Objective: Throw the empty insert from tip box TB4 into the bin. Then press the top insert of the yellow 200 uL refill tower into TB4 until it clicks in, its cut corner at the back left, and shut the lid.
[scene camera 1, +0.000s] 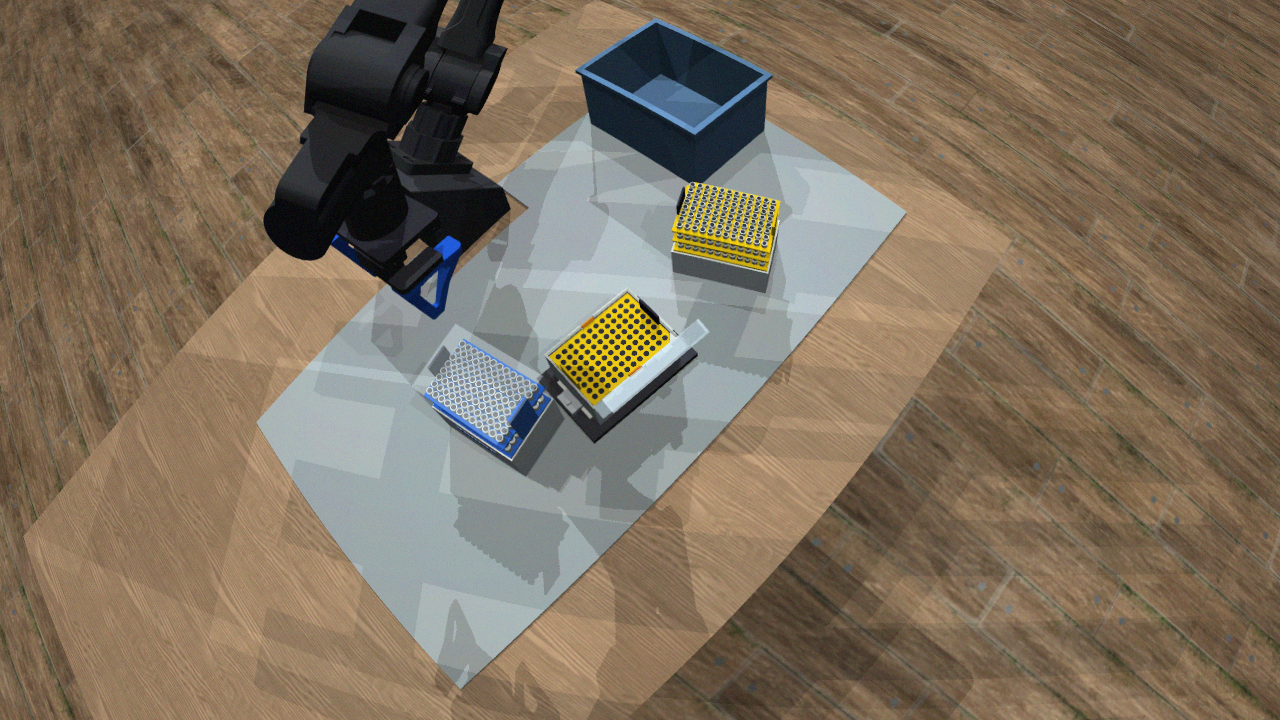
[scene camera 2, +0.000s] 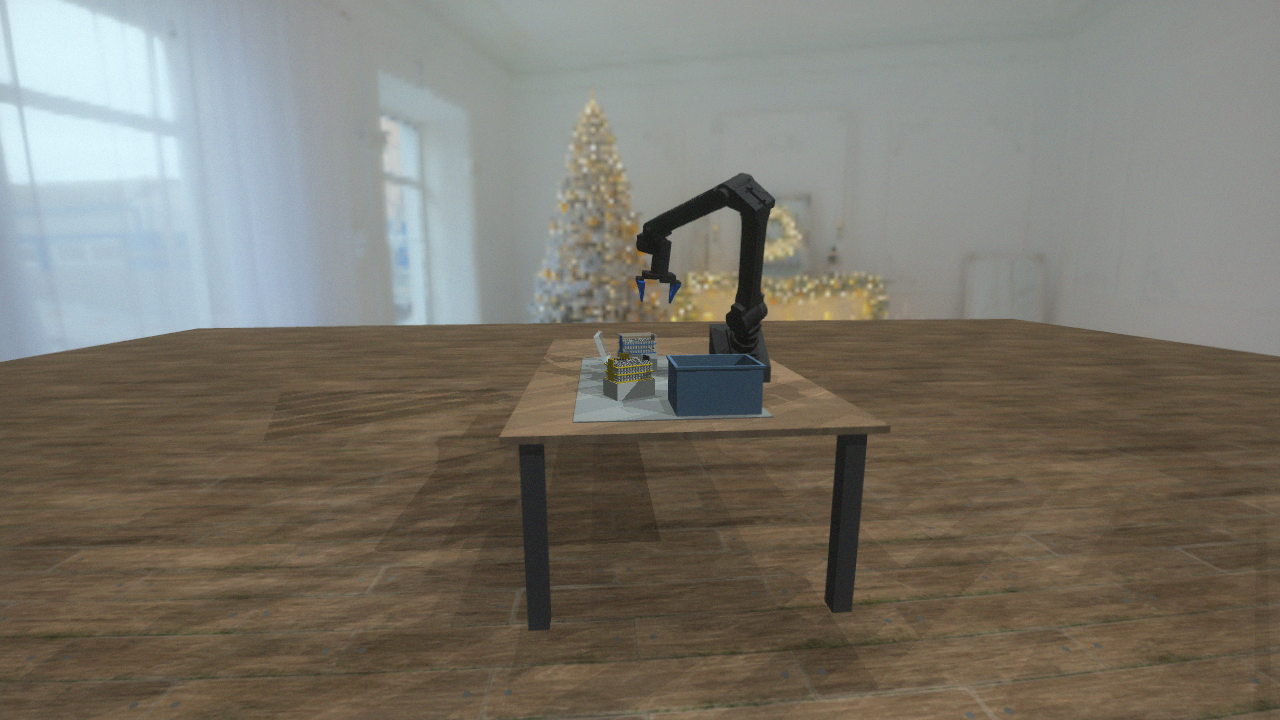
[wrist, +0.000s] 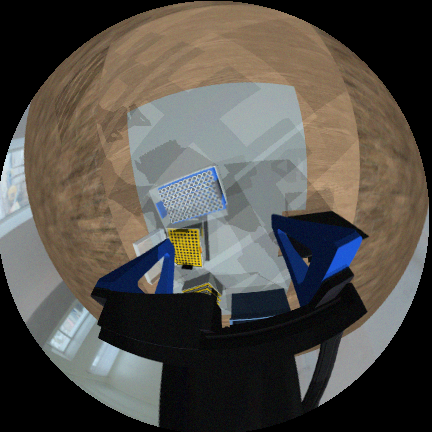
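Note:
The tip box TB4 stands in the middle of the mat with its clear lid (scene camera 1: 653, 373) (wrist: 149, 254) open. A yellow insert (scene camera 1: 608, 349) (wrist: 185, 247) with dark, empty holes sits in it. The yellow refill tower (scene camera 1: 726, 214) (scene camera 2: 629, 368) (wrist: 201, 288), several tip-filled inserts stacked on a grey base, stands between TB4 and the bin. The bin (scene camera 1: 640, 132) (scene camera 2: 716, 386) (wrist: 260, 302) is dark blue and open-topped; the part of its floor that shows in scene camera 1 is bare. My gripper (scene camera 1: 407, 291) (scene camera 2: 656, 301) (wrist: 219, 232) is open and empty, fingers down, high above the table.
A tip-filled blue rack (scene camera 1: 483, 389) (scene camera 2: 637, 344) (wrist: 192, 195) stands close beside TB4, on the side away from the tower. A dark base (scene camera 1: 623, 411) lies under TB4. All stand on a grey mat (scene camera 1: 358, 501) (wrist: 260, 115) on the wooden table (scene camera 1: 152, 501).

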